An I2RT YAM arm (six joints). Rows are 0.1 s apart.
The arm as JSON. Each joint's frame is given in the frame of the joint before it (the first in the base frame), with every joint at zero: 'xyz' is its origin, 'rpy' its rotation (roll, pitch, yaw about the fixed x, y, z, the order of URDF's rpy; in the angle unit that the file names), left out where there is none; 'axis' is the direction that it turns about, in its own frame. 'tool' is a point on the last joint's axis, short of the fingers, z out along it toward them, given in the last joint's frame.
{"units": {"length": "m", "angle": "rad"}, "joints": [
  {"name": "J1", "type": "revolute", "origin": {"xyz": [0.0, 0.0, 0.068]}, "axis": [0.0, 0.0, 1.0]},
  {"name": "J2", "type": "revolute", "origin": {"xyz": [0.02, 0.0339, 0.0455], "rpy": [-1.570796, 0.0, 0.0]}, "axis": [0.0, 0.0, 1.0]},
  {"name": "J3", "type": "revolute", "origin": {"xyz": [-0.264, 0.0, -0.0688], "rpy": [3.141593, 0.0, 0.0]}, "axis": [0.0, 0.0, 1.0]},
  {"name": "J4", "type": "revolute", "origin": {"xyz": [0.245, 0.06, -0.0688]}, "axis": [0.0, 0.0, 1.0]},
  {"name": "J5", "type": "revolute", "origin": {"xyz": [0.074, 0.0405, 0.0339], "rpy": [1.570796, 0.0, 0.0]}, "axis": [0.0, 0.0, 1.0]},
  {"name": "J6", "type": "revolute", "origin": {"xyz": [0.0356, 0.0, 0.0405], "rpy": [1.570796, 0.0, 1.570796]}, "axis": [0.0, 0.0, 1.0]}
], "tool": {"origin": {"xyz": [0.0, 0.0, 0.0], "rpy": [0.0, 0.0, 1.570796]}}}
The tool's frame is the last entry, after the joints.
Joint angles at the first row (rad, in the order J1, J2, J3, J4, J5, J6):
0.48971 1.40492 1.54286 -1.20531 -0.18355 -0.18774
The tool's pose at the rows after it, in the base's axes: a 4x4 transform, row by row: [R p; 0 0 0 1], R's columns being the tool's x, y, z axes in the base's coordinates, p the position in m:
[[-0.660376, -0.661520, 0.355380, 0.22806], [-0.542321, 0.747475, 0.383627, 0.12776], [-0.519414, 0.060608, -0.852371, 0.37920], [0, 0, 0, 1]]
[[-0.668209, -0.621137, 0.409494, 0.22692], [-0.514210, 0.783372, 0.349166, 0.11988], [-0.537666, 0.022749, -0.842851, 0.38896], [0, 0, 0, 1]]
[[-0.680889, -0.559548, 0.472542, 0.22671], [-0.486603, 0.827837, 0.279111, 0.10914], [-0.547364, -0.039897, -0.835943, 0.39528], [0, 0, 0, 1]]
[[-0.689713, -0.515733, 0.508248, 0.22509], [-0.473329, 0.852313, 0.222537, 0.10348], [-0.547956, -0.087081, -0.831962, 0.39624], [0, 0, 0, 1]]
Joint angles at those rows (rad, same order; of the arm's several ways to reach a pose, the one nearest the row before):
0.48713 1.39981 1.56698 -1.21306 -0.17352 -0.17359
0.46845 1.38572 1.59174 -1.22143 -0.12700 -0.15906
0.44153 1.36896 1.60146 -1.22430 -0.05044 -0.14972
0.43249 1.35328 1.59163 -1.22107 0.01098 -0.14114

